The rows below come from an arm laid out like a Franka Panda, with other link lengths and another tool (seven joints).
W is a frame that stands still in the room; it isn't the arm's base.
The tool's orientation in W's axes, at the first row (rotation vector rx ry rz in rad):
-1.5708 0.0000 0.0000
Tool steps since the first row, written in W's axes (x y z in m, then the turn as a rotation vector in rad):
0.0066 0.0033 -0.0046 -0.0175 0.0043 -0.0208
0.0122 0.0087 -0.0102 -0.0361 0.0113 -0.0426
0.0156 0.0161 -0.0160 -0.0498 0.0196 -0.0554
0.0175 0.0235 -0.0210 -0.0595 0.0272 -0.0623
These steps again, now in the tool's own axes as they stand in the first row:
0.0066 0.0046 0.0033 -0.0175 0.0208 0.0043
0.0122 0.0102 0.0087 -0.0361 0.0426 0.0113
0.0156 0.0160 0.0161 -0.0498 0.0554 0.0196
0.0175 0.0210 0.0235 -0.0595 0.0623 0.0272

